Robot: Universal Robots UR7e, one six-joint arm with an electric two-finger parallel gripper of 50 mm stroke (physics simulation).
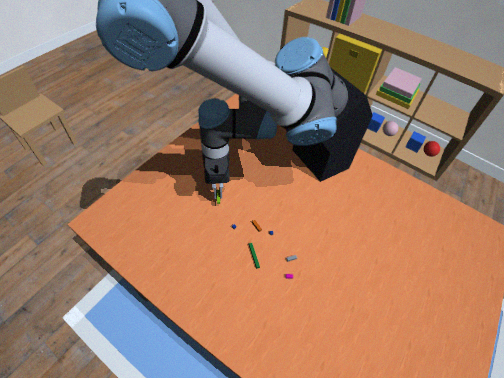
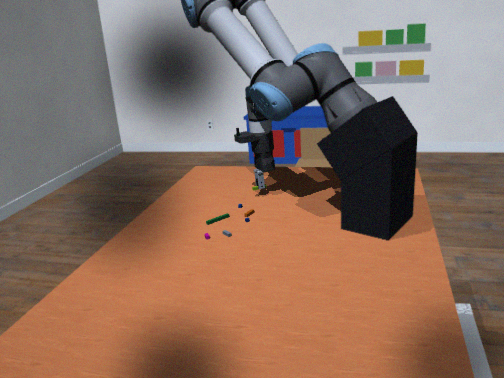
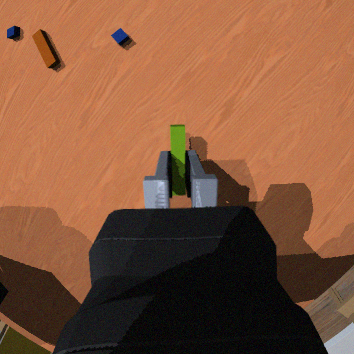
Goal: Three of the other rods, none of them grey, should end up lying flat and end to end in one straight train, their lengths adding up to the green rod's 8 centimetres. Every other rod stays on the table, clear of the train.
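Frame: origin at the arm's base, x right, y ahead, z up, level; metres.
Where they show: gripper, fingertip midpoint: (image 1: 218,196) (image 2: 260,187) (image 3: 177,164); arm's base, origin of the base link: (image 2: 355,119).
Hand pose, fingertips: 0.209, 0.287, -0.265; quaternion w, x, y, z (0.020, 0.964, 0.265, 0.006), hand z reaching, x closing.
Each offset is from my fingertips to the top centre of the thing, as dx, dy, dz. Level surfaces: height alone.
My gripper (image 1: 218,192) (image 2: 260,186) (image 3: 177,164) is shut on the lime green rod @(-0.002, +0.004, +0.008) (image 1: 218,199) (image 2: 255,188) (image 3: 178,140), at or close above the table top; the exact height is hard to tell. The dark green rod @(-0.186, +0.128, -0.021) (image 1: 254,255) (image 2: 218,219) lies flat near the middle. An orange rod @(-0.153, +0.032, -0.021) (image 1: 256,225) (image 2: 249,213) (image 3: 46,49) lies between two small blue rods, one @(-0.090, +0.066, -0.021) (image 1: 234,226) (image 2: 240,205) (image 3: 120,36) nearer the gripper, the other @(-0.204, +0.035, -0.021) (image 1: 271,232) (image 2: 247,220) (image 3: 13,33) farther off. A magenta rod @(-0.304, +0.145, -0.021) (image 1: 289,276) (image 2: 207,236) lies near the grey rod @(-0.291, +0.089, -0.021) (image 1: 291,258) (image 2: 227,233). All these loose rods lie apart.
The orange table @(dz -0.031) (image 1: 390,260) (image 2: 300,280) carries the rods. The black robot pedestal (image 1: 330,145) (image 2: 377,185) stands at the table's side. A wooden shelf unit (image 1: 430,42) stands beyond it. The arm casts shadows around the gripper.
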